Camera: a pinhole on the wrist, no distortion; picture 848 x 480 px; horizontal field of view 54.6 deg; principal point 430.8 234.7 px. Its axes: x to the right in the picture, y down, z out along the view. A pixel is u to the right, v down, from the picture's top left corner.
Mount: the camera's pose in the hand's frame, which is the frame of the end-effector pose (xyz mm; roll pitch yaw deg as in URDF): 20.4 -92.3 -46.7 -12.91 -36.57 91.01
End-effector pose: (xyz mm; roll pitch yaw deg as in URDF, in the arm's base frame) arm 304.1 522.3 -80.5 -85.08 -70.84 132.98
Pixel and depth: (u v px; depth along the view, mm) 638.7 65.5 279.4
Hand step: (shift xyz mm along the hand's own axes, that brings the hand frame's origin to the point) 16.1 -205.5 224.5
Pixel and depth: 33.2 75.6 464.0
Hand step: 12.5 -554.3 198.9
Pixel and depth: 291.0 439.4 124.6
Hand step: -36.2 -178.6 32.6
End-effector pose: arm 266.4 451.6 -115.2 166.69 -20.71 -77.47
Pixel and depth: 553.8 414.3 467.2
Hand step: -180.0 -297.4 342.4
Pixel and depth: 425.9 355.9 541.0
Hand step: -172.8 -401.9 360.6
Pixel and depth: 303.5 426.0 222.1
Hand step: -77.0 -243.8 97.4
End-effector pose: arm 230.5 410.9 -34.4 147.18 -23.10 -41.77
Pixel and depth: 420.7 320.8 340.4
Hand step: -87.0 -290.5 210.9
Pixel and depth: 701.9 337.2 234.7
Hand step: -59.3 -163.9 177.9
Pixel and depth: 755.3 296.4 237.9
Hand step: -49.1 -153.8 192.3
